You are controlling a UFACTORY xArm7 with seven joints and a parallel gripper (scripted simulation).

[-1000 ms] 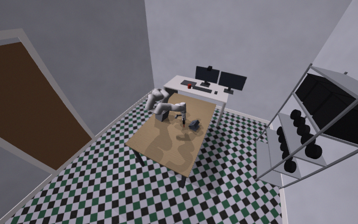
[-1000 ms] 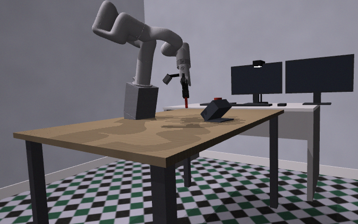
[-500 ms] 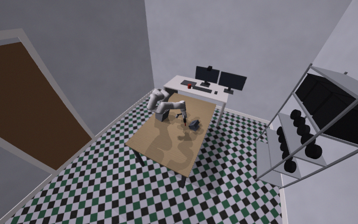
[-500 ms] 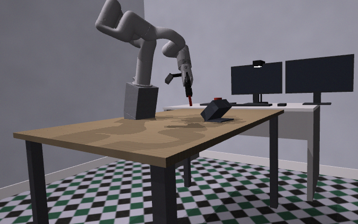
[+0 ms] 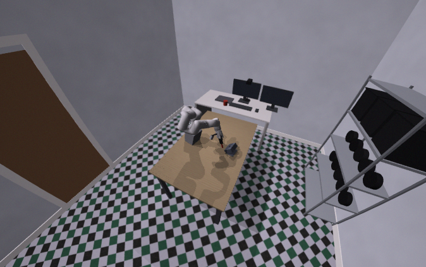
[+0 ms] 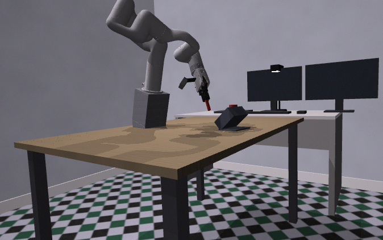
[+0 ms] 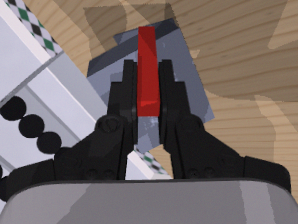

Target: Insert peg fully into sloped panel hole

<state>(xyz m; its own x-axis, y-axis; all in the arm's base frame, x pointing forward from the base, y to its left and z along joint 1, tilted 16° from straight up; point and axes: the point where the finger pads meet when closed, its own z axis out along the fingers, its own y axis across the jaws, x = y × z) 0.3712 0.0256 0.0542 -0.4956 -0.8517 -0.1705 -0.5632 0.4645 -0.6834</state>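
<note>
Right now the red peg is 20 mm ahead of my hand, 10 mm to the right of it and 30 mm below it.
</note>
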